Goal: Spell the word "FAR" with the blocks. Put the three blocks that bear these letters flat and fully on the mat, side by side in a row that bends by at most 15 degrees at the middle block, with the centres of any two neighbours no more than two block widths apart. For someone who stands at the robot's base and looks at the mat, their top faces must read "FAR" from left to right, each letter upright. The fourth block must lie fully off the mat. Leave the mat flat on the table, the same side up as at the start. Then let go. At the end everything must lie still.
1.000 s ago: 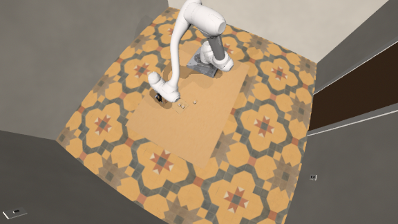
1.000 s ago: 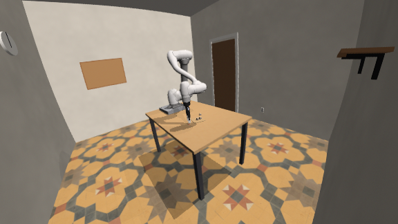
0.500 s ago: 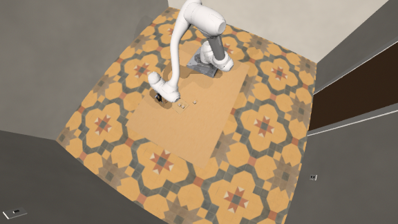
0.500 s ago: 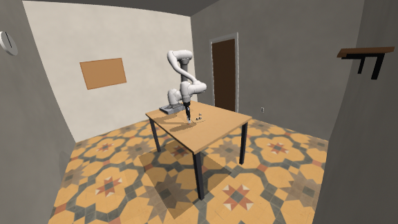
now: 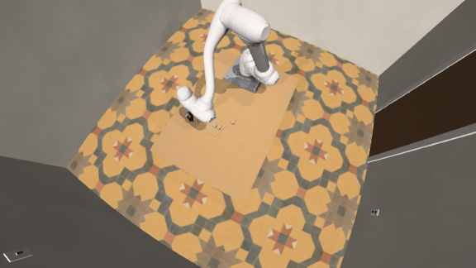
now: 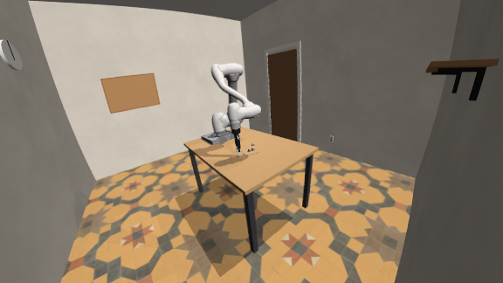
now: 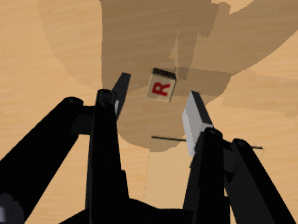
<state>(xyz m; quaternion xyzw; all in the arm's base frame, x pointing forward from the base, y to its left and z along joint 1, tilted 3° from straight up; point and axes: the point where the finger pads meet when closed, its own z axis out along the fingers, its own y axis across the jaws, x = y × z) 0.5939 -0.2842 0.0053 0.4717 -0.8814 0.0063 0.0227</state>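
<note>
Now: hand 6 cm above the R block. Round my hand: tan mat 15 cm to the left, 7 cm below, 1 cm behind.
</note>
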